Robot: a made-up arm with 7 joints.
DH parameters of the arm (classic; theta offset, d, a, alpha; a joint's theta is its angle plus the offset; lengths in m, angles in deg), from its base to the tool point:
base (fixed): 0 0 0 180
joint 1: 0 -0.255 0.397 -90
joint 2: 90 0.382 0.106 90
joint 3: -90 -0.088 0.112 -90
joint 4: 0 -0.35 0.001 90
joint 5: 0 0.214 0.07 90
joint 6: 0 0.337 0.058 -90
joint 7: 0 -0.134 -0.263 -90
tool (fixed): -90 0.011 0 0
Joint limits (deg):
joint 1: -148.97..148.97
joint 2: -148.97..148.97
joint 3: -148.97..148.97
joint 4: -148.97..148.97
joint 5: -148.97..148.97
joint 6: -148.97..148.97
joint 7: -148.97..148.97
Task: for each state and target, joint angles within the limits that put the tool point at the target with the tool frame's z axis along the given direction. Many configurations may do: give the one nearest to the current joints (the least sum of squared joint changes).
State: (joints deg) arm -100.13 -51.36 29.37 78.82 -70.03 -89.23 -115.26
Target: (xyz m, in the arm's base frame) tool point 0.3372 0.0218 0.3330 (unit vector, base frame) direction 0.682 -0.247 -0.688
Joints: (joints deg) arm -72.15 -101.36 -22.25 118.00 -67.37 -86.55 -108.16
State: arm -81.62 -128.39 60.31 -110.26 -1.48 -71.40 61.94
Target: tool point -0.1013 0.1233 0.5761 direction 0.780 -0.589 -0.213
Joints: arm -47.37 -113.94 65.06 -75.26 -8.44 -79.15 16.84
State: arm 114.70 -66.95 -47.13 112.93 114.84 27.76 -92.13
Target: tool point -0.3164 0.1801 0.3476 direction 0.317 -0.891 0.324
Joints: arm 148.97 -58.21 -43.53 115.73 96.77 28.59 -94.00
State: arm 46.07 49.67 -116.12 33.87 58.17 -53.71 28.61
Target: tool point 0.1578 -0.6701 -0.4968 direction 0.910 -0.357 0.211
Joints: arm 16.55 22.10 -68.06 56.71 85.29 -72.63 42.56
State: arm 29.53 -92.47 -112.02 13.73 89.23 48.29 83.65
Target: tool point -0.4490 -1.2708 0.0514 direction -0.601 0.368 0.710
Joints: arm 43.50 -48.86 -135.18 -6.91 56.47 87.48 93.10
